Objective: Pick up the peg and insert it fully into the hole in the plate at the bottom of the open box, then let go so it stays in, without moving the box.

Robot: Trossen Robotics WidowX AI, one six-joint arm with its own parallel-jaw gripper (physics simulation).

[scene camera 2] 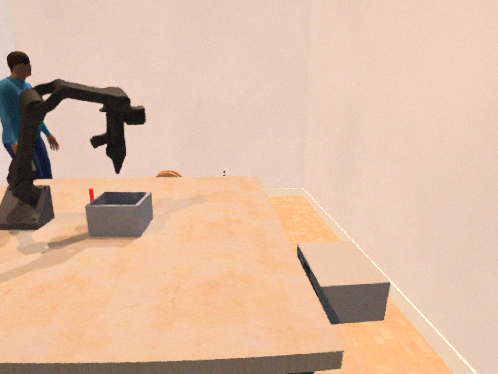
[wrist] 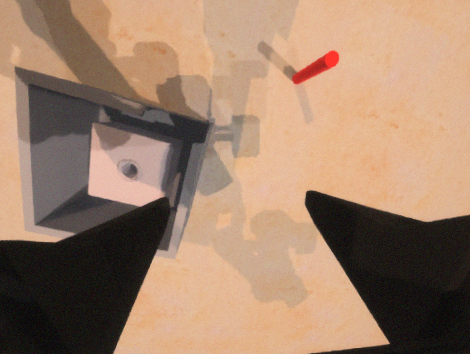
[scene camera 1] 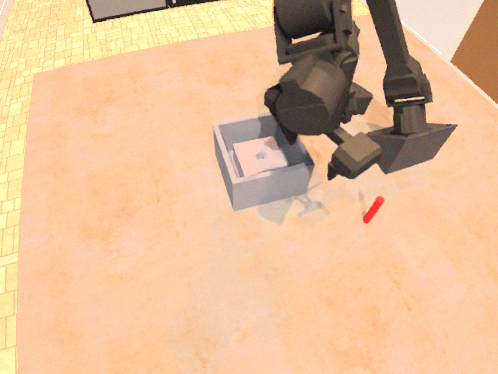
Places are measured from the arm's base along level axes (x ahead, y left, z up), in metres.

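Pixels of known places: gripper, fingertip midpoint: (scene camera 2: 117, 170) (wrist: 238, 200) (scene camera 1: 310, 160); arm's base, link origin: (scene camera 2: 30, 196) (scene camera 1: 411, 131).
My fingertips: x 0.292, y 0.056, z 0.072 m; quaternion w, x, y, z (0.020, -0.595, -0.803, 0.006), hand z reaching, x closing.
For each thing: its top centre in the pictures, then the offset to it from my fingertips. Level surfaces: height alone.
- red peg, top centre: (wrist: 332, 59) (scene camera 1: 380, 199) (scene camera 2: 90, 189) dx -0.131, dy +0.068, dz -0.083 m
- open grey box, top centre: (wrist: 108, 181) (scene camera 1: 261, 142) (scene camera 2: 120, 198) dx +0.039, dy -0.116, dz -0.065 m
- pale plate, top centre: (wrist: 128, 171) (scene camera 1: 260, 154) dx +0.039, dy -0.116, dz -0.102 m
- table, surface height: dz -0.163 m
The red peg (scene camera 1: 373, 209) (scene camera 2: 91, 195) (wrist: 315, 69) stands upright on the table, apart from the box. The open grey box (scene camera 1: 272, 189) (scene camera 2: 116, 221) (wrist: 23, 150) rests on the table. Inside at its bottom, the pale plate (scene camera 1: 246, 157) (wrist: 104, 172) shows a round, empty hole (scene camera 1: 261, 155) (wrist: 130, 170). My gripper (scene camera 2: 118, 172) (wrist: 238, 200) is open and empty, high above the table, pointing down. In the wrist view the left fingertip overlaps the box's near right corner, and the peg lies ahead and to the right of the fingers. In scene camera 1 my fingers are mostly hidden by the arm.
The arm's base (scene camera 1: 415, 147) (scene camera 2: 44, 207) stands on the table (scene camera 1: 125, 280) (scene camera 2: 200, 300) near the peg. The arm reaches over the box. A grey block (scene camera 2: 355, 285) stands on the floor beyond the table edge, and a person (scene camera 2: 15, 110) stands behind the arm.
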